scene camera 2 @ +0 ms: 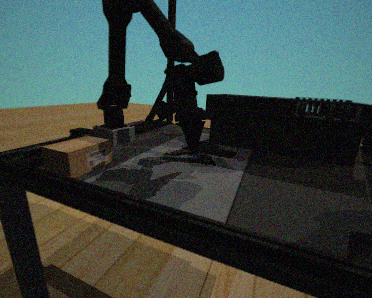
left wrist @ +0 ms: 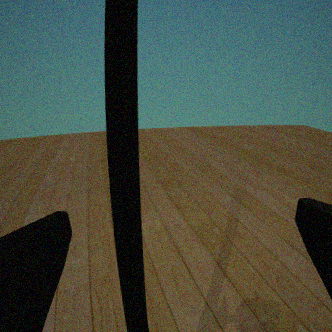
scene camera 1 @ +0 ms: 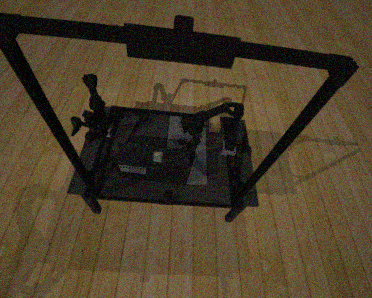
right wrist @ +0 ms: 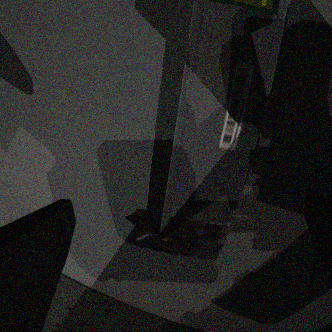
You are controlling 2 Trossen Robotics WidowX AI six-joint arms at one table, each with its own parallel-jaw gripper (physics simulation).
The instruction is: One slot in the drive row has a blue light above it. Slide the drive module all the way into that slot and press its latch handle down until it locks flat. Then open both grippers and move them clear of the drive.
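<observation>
The drive module is a dark, flat, long piece lying on the light grey mat. A barcode label shows on its upper face; its latch details are lost in shadow. My right gripper points down close above the module, open and empty. My left gripper is open and empty, at the far left, pointing away from the table. The dark drive chassis stands beside the mat. The drive slots and the blue light cannot be made out.
A cardboard box lies on the left of the table in scene camera 2, near the right arm's base. A black overhead frame spans the table; a dark post crosses the left wrist view. Shadows cover much of the mat.
</observation>
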